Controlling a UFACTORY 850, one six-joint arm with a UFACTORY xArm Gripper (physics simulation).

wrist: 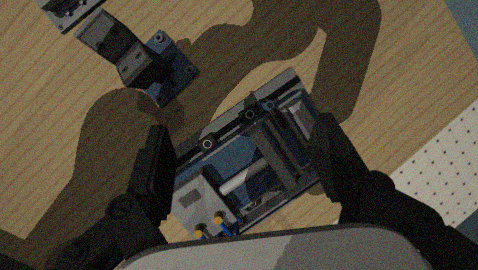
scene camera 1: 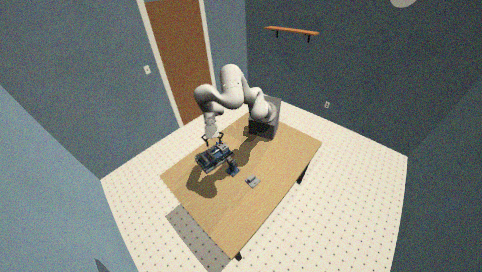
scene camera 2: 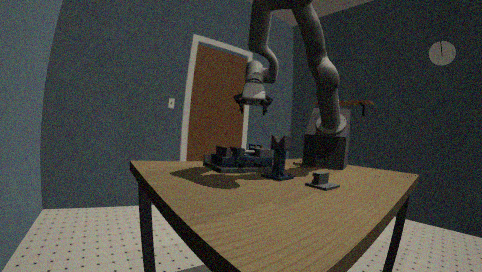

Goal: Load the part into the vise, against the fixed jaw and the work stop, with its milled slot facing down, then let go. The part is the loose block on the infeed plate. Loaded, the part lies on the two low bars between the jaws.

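The part, a small grey block (scene camera 1: 251,179) (scene camera 2: 320,177), sits on the infeed plate (scene camera 1: 255,185) (scene camera 2: 327,187) towards the near right. In the wrist view a corner of the plate (wrist: 63,25) shows at the top left; its block is largely cut off. The vise (scene camera 1: 215,156) (scene camera 2: 239,162) (wrist: 227,154) stands at the left of the table; its jaws lie to the right of its pale rod (wrist: 244,176) in the wrist view. The low bars and slot cannot be made out. My gripper (scene camera 1: 214,143) (scene camera 2: 253,113) (wrist: 243,135) is open and empty, high above the vise.
A blue stand with a V-shaped top (scene camera 1: 232,168) (scene camera 2: 278,156) (wrist: 125,45) stands between the vise and the plate. A grey block with yellow fittings (wrist: 200,197) is at the vise's rod end. The arm's dark base box (scene camera 1: 262,127) (scene camera 2: 325,151) stands at the table's back.
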